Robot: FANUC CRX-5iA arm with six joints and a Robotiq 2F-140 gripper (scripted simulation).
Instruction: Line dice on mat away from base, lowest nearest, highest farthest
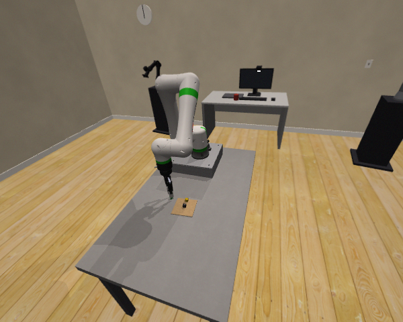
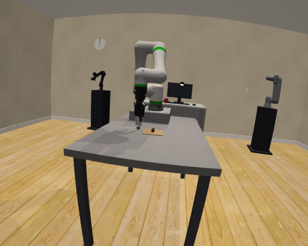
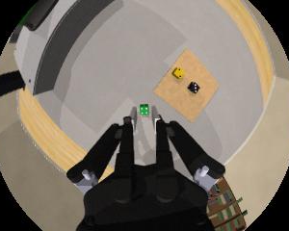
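My hand is 50 mm above the green die. The rest, counted from my hand: tan mat 130 mm to the left, 60 mm below, 30 mm ahead; black die 130 mm to the left, 50 mm below, 30 mm ahead; yellow die 110 mm to the left, 50 mm below, 20 mm behind.
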